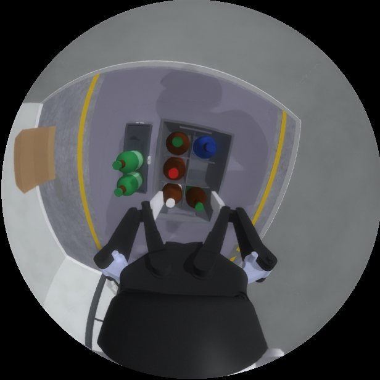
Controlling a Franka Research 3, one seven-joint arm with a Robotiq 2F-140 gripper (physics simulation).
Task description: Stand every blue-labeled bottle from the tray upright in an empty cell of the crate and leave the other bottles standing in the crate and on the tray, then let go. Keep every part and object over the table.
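A blue-labeled bottle (pixel 205 147) with a blue cap stands in the far right cell of the grey crate (pixel 226 155). The left column of the crate holds a brown bottle with a green cap (pixel 177 143), one with a red cap (pixel 174 169) and one with a white cap (pixel 172 194). Another green-capped brown bottle (pixel 196 198) stands in the near right cell. The middle right cell is empty. Two green bottles (pixel 130 162) (pixel 130 183) stand on the dark tray (pixel 137 134). My gripper (pixel 186 197) is open, its fingertips apart above the crate's near end, with nothing between them.
The tray lies just left of the crate. A brown cardboard box (pixel 35 159) is at the far left beyond the yellow line (pixel 81 150). Another yellow line (pixel 276 167) runs near the table's right edge.
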